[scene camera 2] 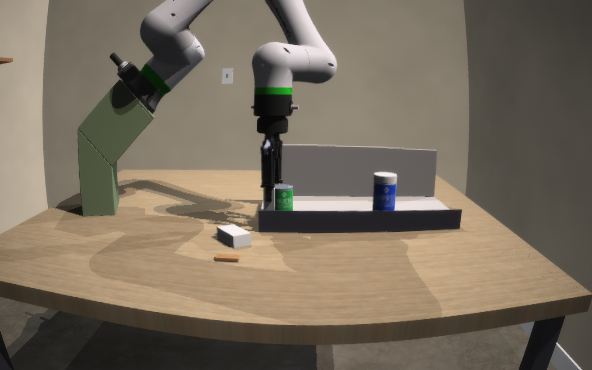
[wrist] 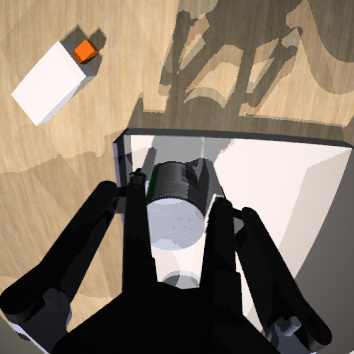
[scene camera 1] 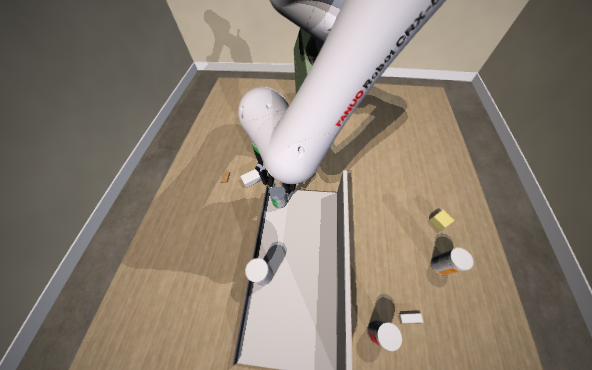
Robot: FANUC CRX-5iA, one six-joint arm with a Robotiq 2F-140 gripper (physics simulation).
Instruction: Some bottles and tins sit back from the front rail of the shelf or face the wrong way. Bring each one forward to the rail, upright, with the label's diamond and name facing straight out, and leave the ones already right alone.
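Frame: origin at the arm's base, x ahead, y left, z up, level; metres.
Seen in the pictures: gripper, between the fingertips: [wrist: 177, 166]; arm's base, origin of its link: [scene camera 2: 137, 97].
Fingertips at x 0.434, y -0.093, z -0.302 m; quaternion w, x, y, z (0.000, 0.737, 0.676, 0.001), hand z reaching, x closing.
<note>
Pixels of each thing's top centre, then the offset from my fingertips to it. "*": a spot on its surface instead.
- green tin with a grey lid, centre of its top: [wrist: 170, 226] [scene camera 2: 281, 186] [scene camera 1: 277, 192] 0.024 m ahead, 0.002 m right, 0.065 m up
- dark front rail, centre of its top: [wrist: 136, 305] [scene camera 2: 369, 210] [scene camera 1: 253, 258] 0.241 m ahead, 0.033 m right, 0.018 m up
- blue bottle with a white cap, centre of its top: [scene camera 2: 385, 174] [scene camera 1: 256, 269] 0.280 m ahead, 0.009 m left, 0.102 m up
- shelf's tall back board, a spot on its surface: [scene camera 1: 346, 250] * 0.195 m ahead, 0.231 m left, 0.140 m up
- orange-labelled bottle, centre of its top: [scene camera 1: 462, 258] 0.142 m ahead, 0.561 m left, 0.073 m up
- red-labelled bottle, centre of its top: [scene camera 1: 389, 336] 0.362 m ahead, 0.364 m left, 0.063 m up
- yellow block, centre of its top: [scene camera 1: 444, 218] 0.010 m back, 0.573 m left, 0.002 m up
- small white block, centre of its top: [scene camera 1: 411, 318] 0.311 m ahead, 0.456 m left, 0.024 m down
- white box, centre of its top: [wrist: 51, 78] [scene camera 2: 231, 228] [scene camera 1: 253, 174] 0.075 m back, 0.136 m right, 0.008 m down
A green tin with a grey lid [scene camera 1: 278, 197] [scene camera 2: 284, 199] [wrist: 175, 222] stands upright at the shelf's left end, close behind the dark front rail [scene camera 1: 242, 327] [scene camera 2: 350, 221] [wrist: 118, 160]. Its diamond and name face out in scene camera 2; the rail hides its foot there. My gripper [scene camera 1: 280, 188] [scene camera 2: 274, 187] [wrist: 177, 166] points down and is shut on this tin, one finger on the rail side and one on the back side. A blue bottle with a white cap [scene camera 1: 258, 270] [scene camera 2: 384, 192] stands upright at the rail, farther right, its diamond and name facing out.
The shelf's tall back board [scene camera 1: 346, 250] [scene camera 2: 360, 170] runs behind the tin. Beyond it stand an orange-labelled bottle [scene camera 1: 452, 261], a red-labelled bottle [scene camera 1: 385, 336], a yellow block [scene camera 1: 442, 220] and a small white block [scene camera 1: 411, 317]. A white box [scene camera 1: 250, 178] [scene camera 2: 233, 235] [wrist: 50, 84] lies off the shelf's left front corner.
</note>
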